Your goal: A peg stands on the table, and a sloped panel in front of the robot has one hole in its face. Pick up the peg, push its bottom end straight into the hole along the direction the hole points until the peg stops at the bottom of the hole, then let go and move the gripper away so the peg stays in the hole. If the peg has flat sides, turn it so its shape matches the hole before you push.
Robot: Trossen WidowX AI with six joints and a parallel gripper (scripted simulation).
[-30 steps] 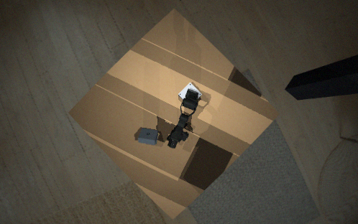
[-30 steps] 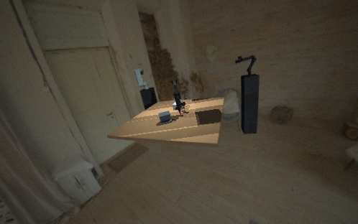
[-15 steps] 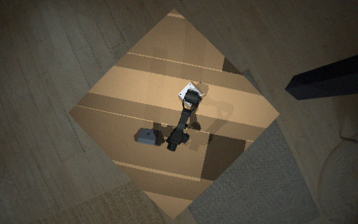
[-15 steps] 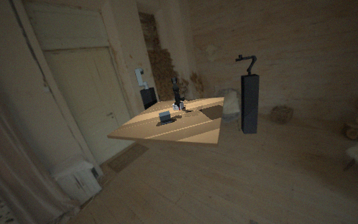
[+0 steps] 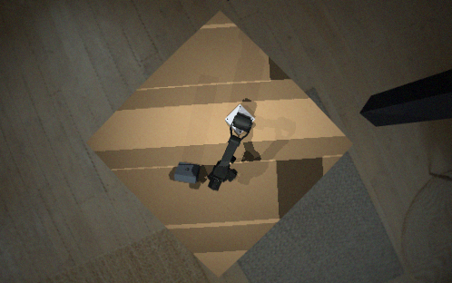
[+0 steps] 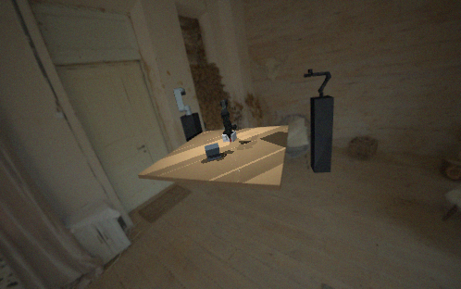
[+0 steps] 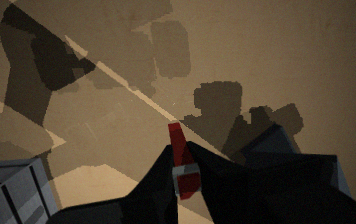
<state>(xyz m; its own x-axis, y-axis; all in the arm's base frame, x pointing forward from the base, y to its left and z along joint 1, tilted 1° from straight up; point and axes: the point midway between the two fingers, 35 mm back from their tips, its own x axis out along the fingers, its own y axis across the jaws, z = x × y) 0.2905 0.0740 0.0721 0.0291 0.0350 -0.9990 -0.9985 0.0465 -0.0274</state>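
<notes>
Right now my gripper tip is 17 cm short of the sloped panel, 15 cm to the left of it and 4 cm above it. The rest, counted from my gripper tip: red peg 2 cm above.
</notes>
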